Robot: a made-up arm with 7 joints. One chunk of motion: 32 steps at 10 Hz.
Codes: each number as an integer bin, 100 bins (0 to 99) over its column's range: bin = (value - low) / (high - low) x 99, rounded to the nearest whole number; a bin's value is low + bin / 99 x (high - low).
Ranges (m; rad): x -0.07..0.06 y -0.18..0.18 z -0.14..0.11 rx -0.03..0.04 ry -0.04..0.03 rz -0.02..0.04
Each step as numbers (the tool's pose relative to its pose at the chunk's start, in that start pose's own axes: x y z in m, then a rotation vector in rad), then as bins.
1 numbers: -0.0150 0.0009 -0.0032 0.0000 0.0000 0.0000
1 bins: 42 50 54 42 57 33
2 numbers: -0.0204 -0.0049 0.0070 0.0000 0.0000 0.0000
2 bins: 38 48 58 42 57 33
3 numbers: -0.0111 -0.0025 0.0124 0.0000 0.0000 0.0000
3 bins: 45 49 60 42 57 33
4 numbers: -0.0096 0.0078 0.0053 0.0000 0.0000 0.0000
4 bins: 46 52 58 42 57 33
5 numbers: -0.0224 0.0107 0.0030 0.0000 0.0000 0.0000
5 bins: 36 52 57 42 57 33
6 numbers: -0.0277 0.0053 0.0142 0.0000 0.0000 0.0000
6 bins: 32 51 61 42 57 33
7 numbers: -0.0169 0.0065 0.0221 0.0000 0.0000 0.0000
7 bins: 40 51 64 42 57 33
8 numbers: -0.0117 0.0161 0.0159 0.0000 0.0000 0.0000
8 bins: 44 54 62 42 57 33
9 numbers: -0.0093 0.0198 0.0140 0.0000 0.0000 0.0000
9 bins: 46 55 61 42 57 33
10 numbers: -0.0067 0.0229 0.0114 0.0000 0.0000 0.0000
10 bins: 48 56 60 42 57 33
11 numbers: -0.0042 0.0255 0.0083 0.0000 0.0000 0.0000
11 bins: 50 57 59 42 57 33
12 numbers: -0.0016 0.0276 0.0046 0.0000 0.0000 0.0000
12 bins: 52 57 57 42 57 33
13 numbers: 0.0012 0.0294 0.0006 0.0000 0.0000 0.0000
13 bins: 54 58 56 42 57 33
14 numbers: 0.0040 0.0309 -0.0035 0.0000 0.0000 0.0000
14 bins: 56 58 54 42 57 33
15 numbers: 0.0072 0.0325 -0.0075 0.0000 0.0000 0.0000
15 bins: 59 58 52 42 57 33
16 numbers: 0.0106 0.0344 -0.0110 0.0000 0.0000 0.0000
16 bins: 61 59 51 42 57 33
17 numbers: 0.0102 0.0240 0.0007 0.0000 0.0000 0.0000
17 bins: 61 56 56 42 57 33
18 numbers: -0.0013 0.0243 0.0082 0.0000 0.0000 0.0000
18 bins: 52 56 59 42 57 33
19 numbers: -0.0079 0.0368 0.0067 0.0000 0.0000 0.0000
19 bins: 47 60 58 42 57 33
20 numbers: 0.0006 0.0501 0.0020 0.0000 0.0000 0.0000
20 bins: 54 63 56 42 57 33
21 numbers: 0.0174 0.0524 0.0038 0.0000 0.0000 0.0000
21 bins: 67 64 57 42 57 33
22 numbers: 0.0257 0.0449 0.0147 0.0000 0.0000 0.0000
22 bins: 73 62 61 42 57 33
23 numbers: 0.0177 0.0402 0.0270 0.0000 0.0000 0.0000
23 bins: 67 61 66 42 57 33
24 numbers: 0.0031 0.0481 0.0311 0.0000 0.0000 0.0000
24 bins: 56 63 68 42 57 33
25 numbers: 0.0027 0.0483 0.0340 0.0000 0.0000 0.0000
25 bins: 55 63 69 42 57 33
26 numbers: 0.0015 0.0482 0.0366 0.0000 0.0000 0.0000
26 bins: 54 63 70 42 57 33
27 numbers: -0.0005 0.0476 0.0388 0.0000 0.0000 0.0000
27 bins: 53 63 71 42 57 33
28 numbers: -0.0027 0.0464 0.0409 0.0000 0.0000 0.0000
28 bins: 51 62 72 42 57 33
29 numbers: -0.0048 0.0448 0.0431 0.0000 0.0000 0.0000
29 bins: 50 62 73 42 57 33
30 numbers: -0.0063 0.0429 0.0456 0.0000 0.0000 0.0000
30 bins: 49 61 73 42 57 33
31 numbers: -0.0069 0.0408 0.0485 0.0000 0.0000 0.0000
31 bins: 48 61 75 42 57 33
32 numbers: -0.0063 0.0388 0.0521 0.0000 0.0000 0.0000
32 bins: 49 60 76 42 57 33
